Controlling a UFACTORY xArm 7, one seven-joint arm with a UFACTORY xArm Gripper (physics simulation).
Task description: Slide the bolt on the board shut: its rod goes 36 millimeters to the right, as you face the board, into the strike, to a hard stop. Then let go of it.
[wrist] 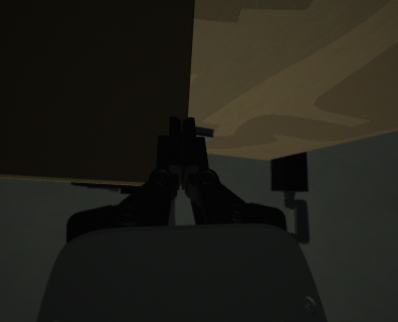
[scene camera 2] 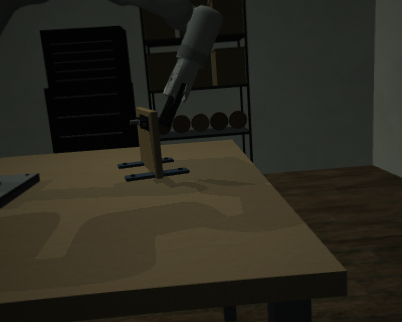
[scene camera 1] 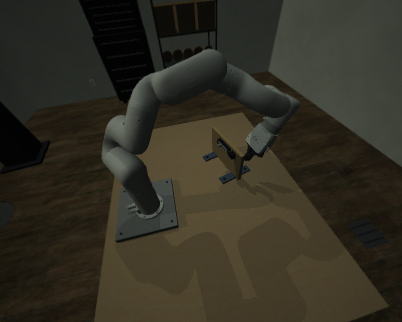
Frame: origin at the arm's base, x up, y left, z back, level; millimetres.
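Seen in the pictures: gripper, fingertip midpoint: [wrist: 180, 132] [scene camera 2: 163, 125] [scene camera 1: 245, 159]; arm's base at its link origin: [scene camera 1: 150, 206].
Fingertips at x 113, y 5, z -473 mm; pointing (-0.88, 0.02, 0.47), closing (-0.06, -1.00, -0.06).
Pixels of each thing's top centre, then the offset from my fingertips to it. "*": a spot on its surface instead. Level surfaces: height alone.
- upright wooden board at its top centre: [wrist: 12, 178] [scene camera 2: 145, 109] [scene camera 1: 226, 139] dz +41, dx +38, dy +121 mm
- dark bolt at its top centre: [scene camera 2: 137, 116] [scene camera 1: 224, 146] dz +64, dx +22, dy +98 mm
- light knob at its top centre: [scene camera 2: 134, 119] dz +75, dx +9, dy +130 mm
- foot at a spot on its surface: [scene camera 2: 157, 174] * dz +28, dx -125, dy -8 mm
- wooden table at its surface level: dx -138 mm
The upright wooden board [scene camera 1: 225, 157] [scene camera 2: 150, 150] [wrist: 95, 90] stands on two dark feet. The dark bolt [scene camera 1: 226, 147] [scene camera 2: 144, 121] is on the board's face towards the arm's base, with a light knob [scene camera 2: 134, 122] sticking out. How far its rod reaches into the strike is too small and dark to tell. My gripper [scene camera 1: 246, 157] [scene camera 2: 164, 123] [wrist: 180, 132] is shut and empty. It is on the other side of the board from the bolt, angled down close to the board's upper part and side edge. The bolt does not show in the wrist view; whether the fingers touch the board is unclear.
The board's near foot [scene camera 1: 227, 178] [scene camera 2: 157, 174] lies on the wooden table [scene camera 1: 280, 300] [scene camera 2: 225, 260]. The arm's grey base plate [scene camera 1: 167, 200] [scene camera 2: 25, 182] is to the left. A dark cabinet [scene camera 1: 120, 50] [scene camera 2: 90, 105] and a shelf rack [scene camera 2: 249, 100] stand behind the table.
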